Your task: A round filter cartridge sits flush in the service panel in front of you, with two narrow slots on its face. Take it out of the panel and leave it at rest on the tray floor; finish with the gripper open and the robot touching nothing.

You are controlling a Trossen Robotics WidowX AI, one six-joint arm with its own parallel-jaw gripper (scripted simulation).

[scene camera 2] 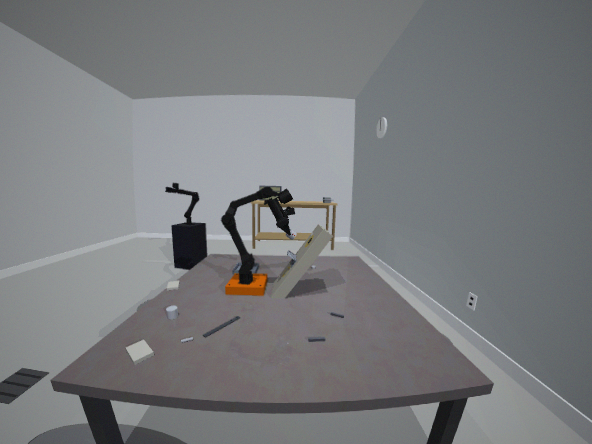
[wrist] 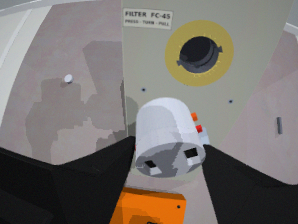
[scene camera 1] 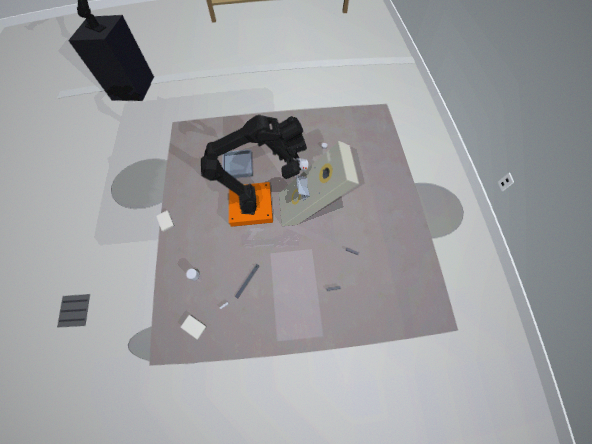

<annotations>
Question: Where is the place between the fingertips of my gripper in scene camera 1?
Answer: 299, 164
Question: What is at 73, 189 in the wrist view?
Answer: My gripper.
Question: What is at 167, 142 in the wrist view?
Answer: A round white filter cartridge.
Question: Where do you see a grey-blue tray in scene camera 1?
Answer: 238, 163
</annotations>
